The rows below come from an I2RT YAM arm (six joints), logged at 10 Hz.
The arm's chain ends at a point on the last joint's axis. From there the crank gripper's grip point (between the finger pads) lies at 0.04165 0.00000 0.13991 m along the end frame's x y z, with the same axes.
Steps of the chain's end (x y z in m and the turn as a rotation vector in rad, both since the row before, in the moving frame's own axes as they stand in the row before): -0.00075, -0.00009, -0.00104, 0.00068, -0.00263, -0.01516; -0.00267, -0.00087, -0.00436, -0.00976, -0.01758, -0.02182; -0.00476, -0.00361, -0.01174, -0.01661, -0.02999, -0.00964; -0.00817, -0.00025, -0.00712, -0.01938, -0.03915, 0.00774; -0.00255, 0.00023, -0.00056, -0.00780, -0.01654, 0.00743; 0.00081, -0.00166, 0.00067, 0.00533, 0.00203, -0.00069
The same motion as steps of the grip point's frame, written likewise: -0.00112, -0.00081, -0.00093, 0.00068, -0.00263, -0.01516; -0.00513, -0.00038, -0.00365, -0.00976, -0.01758, -0.02182; -0.00896, -0.00166, -0.01057, -0.01661, -0.02999, -0.00964; -0.01369, 0.00278, -0.00563, -0.01938, -0.03915, 0.00774; -0.00487, 0.00162, 0.00010, -0.00780, -0.01654, 0.00743; 0.00109, -0.00243, 0.00058, 0.00533, 0.00203, -0.00069
